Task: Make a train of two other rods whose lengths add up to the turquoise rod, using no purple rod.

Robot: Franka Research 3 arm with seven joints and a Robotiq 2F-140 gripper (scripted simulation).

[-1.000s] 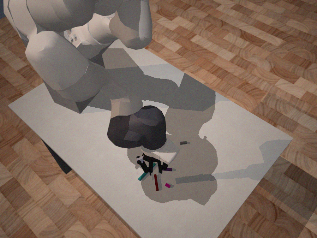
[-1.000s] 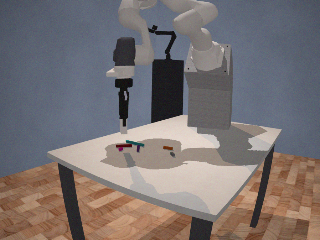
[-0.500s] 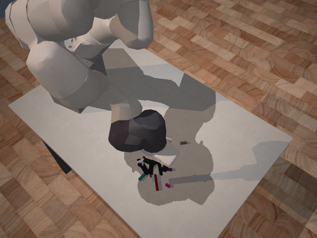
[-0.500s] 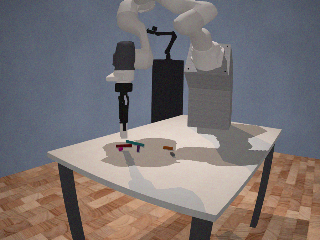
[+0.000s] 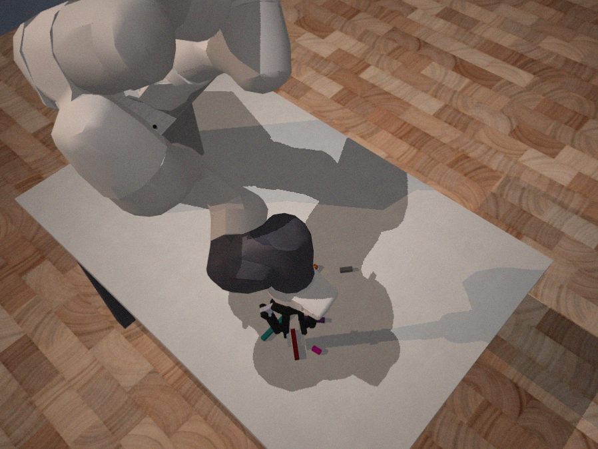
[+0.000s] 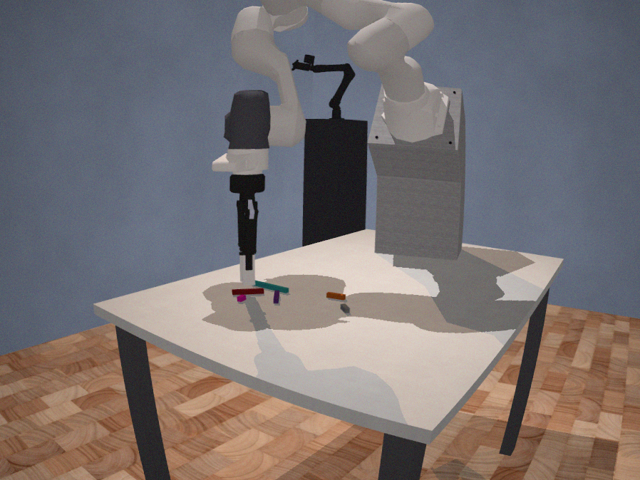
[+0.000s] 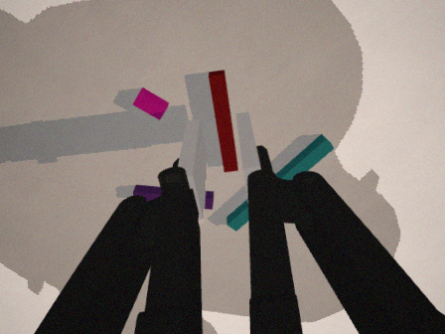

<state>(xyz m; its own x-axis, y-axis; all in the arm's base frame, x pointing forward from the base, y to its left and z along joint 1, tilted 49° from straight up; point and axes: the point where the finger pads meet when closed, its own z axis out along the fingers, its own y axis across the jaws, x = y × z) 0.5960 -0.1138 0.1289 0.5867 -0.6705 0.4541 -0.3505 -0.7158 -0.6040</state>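
My gripper is now 50 mm above the red rod. The rest, counted from my hand: magenta rod (40 mm ahead, 30 mm to the left, 50 mm below); then turquoise rod (70 mm behind, 50 mm below); then purple rod (20 mm behind, 70 mm to the left, 50 mm below).
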